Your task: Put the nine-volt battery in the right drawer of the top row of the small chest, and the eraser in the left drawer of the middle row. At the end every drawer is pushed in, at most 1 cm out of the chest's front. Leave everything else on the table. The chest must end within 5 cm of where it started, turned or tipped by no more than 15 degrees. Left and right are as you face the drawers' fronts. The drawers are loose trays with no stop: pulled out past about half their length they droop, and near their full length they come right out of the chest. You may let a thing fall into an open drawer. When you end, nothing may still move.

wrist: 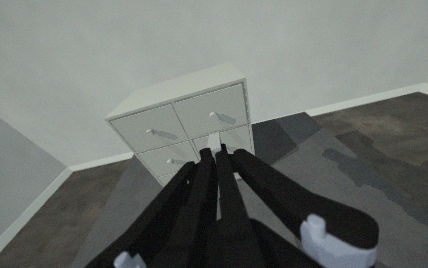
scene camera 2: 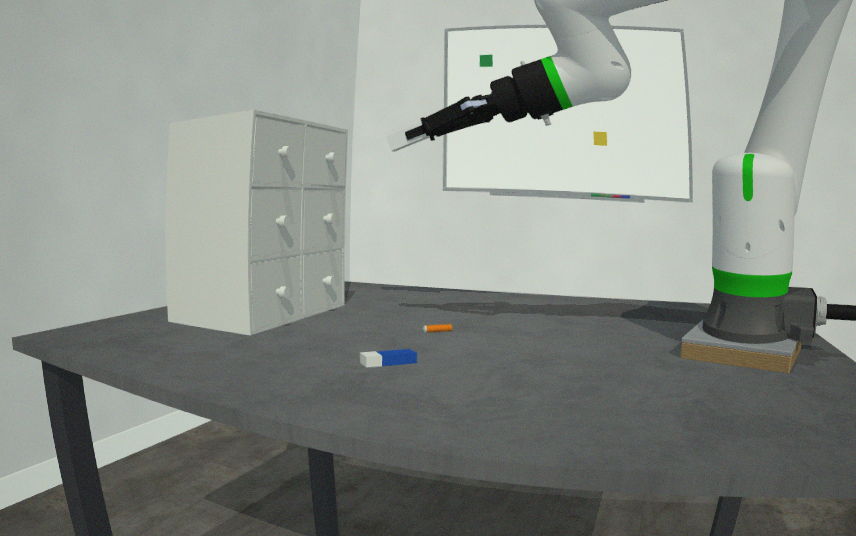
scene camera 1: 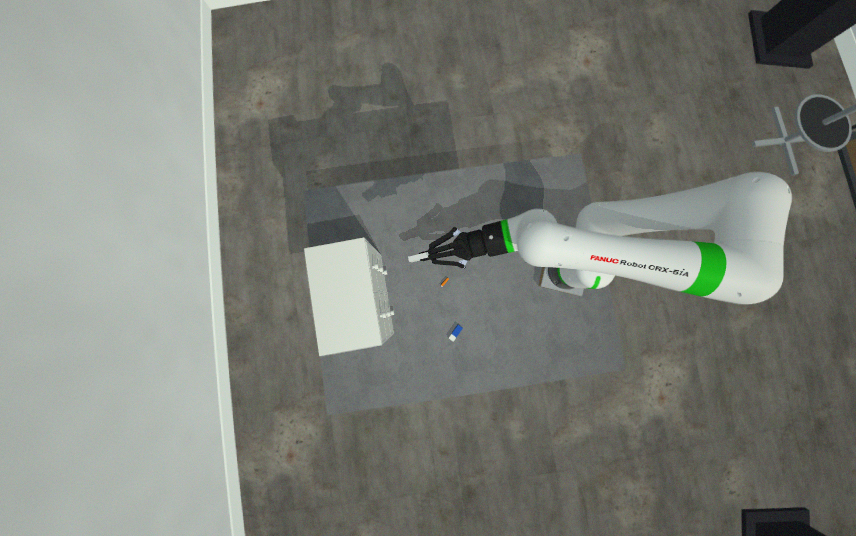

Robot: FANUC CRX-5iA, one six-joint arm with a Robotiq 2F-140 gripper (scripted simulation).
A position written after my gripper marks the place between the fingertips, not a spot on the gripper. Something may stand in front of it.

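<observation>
A drawer (wrist: 175, 155) is visible to me, and so is another drawer (wrist: 236, 138). The wrist view also shows my own gripper (wrist: 216, 141), which I can see in scene camera 1 (scene camera 1: 410, 259) and in scene camera 2 (scene camera 2: 390, 144) too.
</observation>
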